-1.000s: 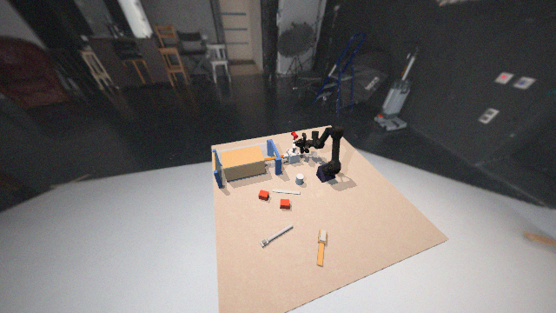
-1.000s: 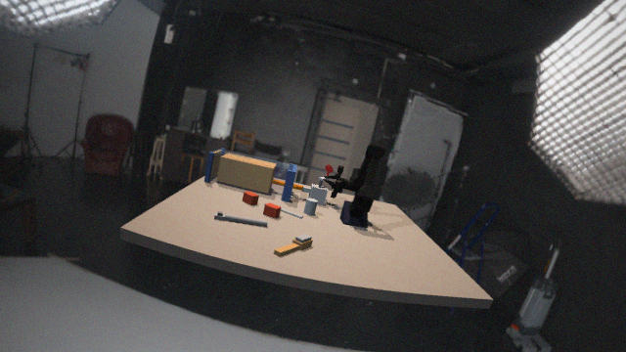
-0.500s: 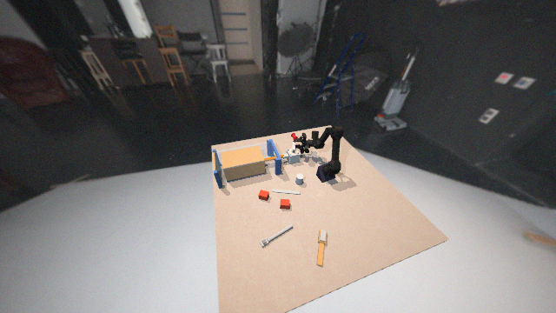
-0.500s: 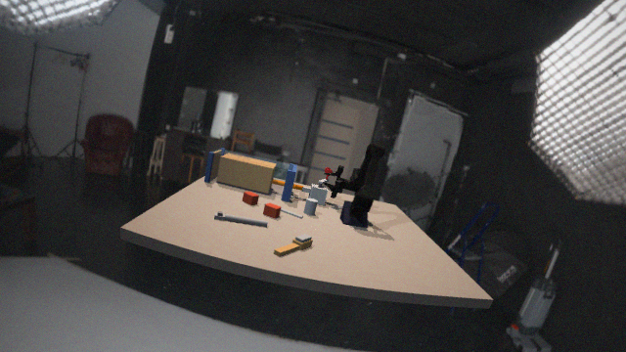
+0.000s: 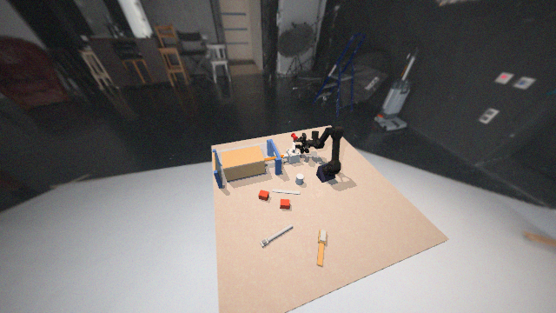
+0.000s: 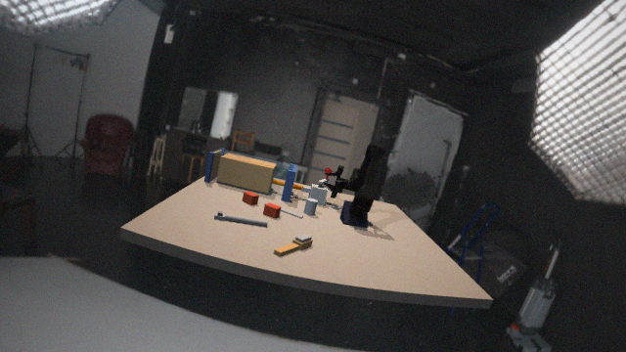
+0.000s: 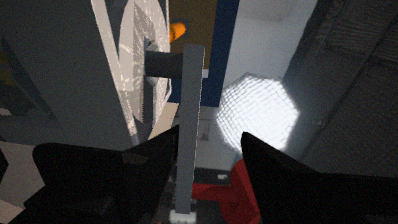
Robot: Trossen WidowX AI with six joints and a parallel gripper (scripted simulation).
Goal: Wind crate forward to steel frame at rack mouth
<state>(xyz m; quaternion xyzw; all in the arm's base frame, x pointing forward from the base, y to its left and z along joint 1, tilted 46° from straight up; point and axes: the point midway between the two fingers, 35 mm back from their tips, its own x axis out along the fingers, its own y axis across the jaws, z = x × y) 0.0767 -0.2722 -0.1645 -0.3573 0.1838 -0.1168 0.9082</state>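
Now: the winch handle 10 mm behind my gripper tip, 10 mm to the right of it and 10 mm below it. Also, from my gripper tip: grey winch: 40 mm to the left, 100 mm below; red knob: 30 mm behind, 40 mm to the right, 20 mm above; blue steel frame: 180 mm ahead, 20 mm to the left, 30 mm below.
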